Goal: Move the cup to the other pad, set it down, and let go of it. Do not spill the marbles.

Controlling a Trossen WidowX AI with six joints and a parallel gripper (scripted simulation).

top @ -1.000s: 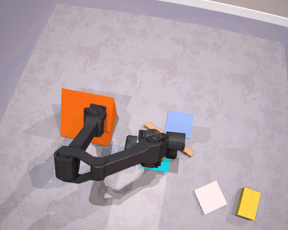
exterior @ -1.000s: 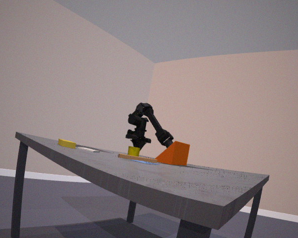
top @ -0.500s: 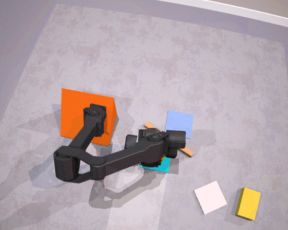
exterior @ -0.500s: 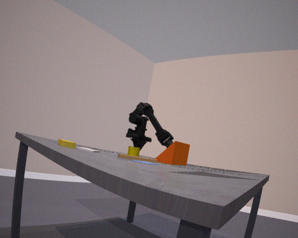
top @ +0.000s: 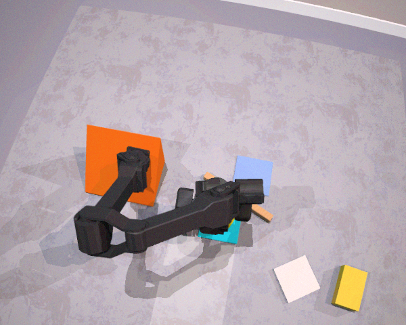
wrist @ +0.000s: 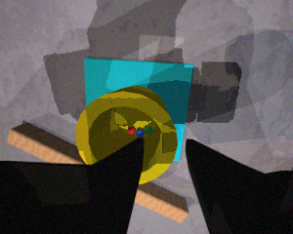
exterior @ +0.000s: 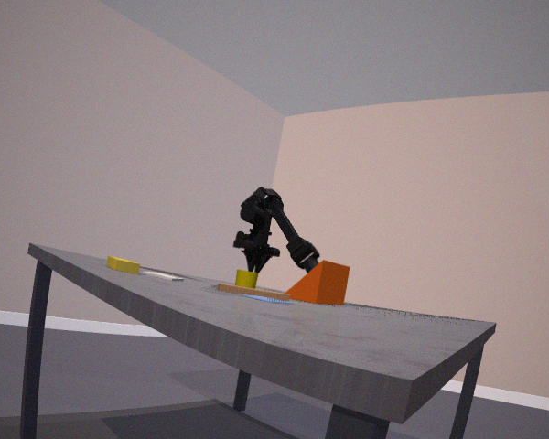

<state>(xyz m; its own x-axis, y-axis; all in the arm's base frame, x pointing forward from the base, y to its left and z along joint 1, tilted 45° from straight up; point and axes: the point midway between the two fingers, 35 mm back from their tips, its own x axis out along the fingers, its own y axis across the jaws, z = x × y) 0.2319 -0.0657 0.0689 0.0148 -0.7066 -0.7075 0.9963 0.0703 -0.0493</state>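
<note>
Right now my gripper tip is 20 mm short of the yellow cup and 30 mm above it. Round my gripper tip: red marble (30 mm ahead, 10 mm to the left, 50 mm below); then cyan pad (30 mm ahead, 80 mm below); then wooden bar (60 mm ahead, 80 mm to the left, 70 mm below).
</note>
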